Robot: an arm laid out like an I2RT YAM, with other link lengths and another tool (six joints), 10 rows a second.
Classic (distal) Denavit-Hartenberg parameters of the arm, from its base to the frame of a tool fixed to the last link. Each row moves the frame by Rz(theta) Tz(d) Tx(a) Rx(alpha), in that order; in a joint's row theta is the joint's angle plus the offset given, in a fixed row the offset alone. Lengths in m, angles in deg.
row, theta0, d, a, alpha
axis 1, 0, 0.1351, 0.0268, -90
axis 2, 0, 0, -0.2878, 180
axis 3, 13.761, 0, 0.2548, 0
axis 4, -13.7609, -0.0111, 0.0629, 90
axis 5, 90, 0.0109, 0, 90
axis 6, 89.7, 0.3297, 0.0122, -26.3
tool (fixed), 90, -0.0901, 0, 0
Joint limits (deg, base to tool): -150..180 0..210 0..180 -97..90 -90..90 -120..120
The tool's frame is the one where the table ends.
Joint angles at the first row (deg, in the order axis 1, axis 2, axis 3, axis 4, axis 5, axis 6):
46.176 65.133 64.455 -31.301 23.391 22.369
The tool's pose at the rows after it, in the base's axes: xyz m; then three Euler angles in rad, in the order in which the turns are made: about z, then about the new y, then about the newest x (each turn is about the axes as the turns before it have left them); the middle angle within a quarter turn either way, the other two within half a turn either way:
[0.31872, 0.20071, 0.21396, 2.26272, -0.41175, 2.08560]
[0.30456, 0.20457, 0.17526, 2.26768, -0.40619, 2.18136]
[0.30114, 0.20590, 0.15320, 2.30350, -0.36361, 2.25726]
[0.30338, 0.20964, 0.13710, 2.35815, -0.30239, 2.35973]
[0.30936, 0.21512, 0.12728, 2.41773, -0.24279, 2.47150]
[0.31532, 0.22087, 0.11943, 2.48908, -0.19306, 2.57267]
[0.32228, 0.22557, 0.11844, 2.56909, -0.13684, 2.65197]
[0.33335, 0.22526, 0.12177, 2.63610, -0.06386, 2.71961]
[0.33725, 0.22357, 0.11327, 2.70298, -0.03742, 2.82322]
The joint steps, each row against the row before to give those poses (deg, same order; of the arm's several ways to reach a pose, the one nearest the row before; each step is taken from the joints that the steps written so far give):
1.726 0.510 -6.931 1.216 -3.571 4.137
1.469 1.472 -3.926 0.480 -1.055 -0.318
0.003 1.865 -1.781 0.568 -1.338 -4.086
-0.384 4.007 1.333 -1.394 -1.423 -6.274
-0.270 5.240 3.856 -3.166 -0.754 -6.466
-0.112 4.634 3.641 -2.906 -0.448 -6.439
0.268 3.182 3.018 -2.269 0.654 -6.446
0.211 2.252 2.108 -1.186 2.332 -6.054
-0.109 3.314 2.297 -2.712 0.776 -5.338

